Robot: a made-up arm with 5 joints.
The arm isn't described. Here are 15 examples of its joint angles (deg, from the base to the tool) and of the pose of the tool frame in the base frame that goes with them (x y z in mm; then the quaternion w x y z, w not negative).
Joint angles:
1: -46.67 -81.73 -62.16 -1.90 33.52
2: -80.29 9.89 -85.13 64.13 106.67
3: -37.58 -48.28 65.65 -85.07 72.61
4: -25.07 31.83 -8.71 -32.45 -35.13
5: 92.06 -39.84 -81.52 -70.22 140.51
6: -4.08 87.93 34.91 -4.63 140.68
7: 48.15 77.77 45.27 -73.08 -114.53
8: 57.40 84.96 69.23 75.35 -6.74
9: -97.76 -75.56 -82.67 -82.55 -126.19
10: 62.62 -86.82 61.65 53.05 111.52
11: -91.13 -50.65 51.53 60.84 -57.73
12: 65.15 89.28 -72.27 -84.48 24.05
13: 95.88 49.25 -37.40 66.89 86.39
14: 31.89 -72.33 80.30 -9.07 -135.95
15: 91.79 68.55 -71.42 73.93 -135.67
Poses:
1: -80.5 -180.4 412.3 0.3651 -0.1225 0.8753 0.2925
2: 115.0 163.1 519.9 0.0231 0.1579 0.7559 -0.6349
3: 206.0 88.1 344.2 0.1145 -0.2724 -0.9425 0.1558
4: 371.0 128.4 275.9 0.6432 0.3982 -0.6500 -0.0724
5: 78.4 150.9 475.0 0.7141 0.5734 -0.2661 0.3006
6: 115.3 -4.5 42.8 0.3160 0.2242 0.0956 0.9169
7: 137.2 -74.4 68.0 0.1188 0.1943 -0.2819 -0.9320
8: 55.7 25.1 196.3 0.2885 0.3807 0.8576 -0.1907
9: 119.0 -234.5 313.1 0.9320 -0.2315 -0.1001 -0.2604
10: 131.1 -113.8 334.1 0.7882 -0.5145 -0.0389 0.3355
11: 83.8 160.6 296.2 0.9353 0.2369 -0.0598 0.2560
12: 208.3 -293.7 231.2 0.1812 -0.6714 -0.7149 -0.0730
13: 41.8 -302.9 222.0 0.9895 -0.0981 -0.0004 -0.1064
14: 211.4 -90.0 291.8 0.0572 0.5733 -0.4254 -0.6979
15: 62.9 -323.9 231.2 0.4188 -0.0652 0.1511 0.8930
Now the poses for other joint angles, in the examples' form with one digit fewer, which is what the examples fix.
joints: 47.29 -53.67 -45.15 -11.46 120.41
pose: 20 55 543 0.144 0.976 0.129 0.101
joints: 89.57 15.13 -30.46 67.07 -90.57
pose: 75 -278 355 0.024 -0.011 0.328 0.944
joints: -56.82 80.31 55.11 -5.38 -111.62
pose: 86 -4 85 0.823 -0.341 0.026 -0.453
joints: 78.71 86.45 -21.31 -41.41 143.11
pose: 125 -261 65 0.719 -0.515 0.183 0.429
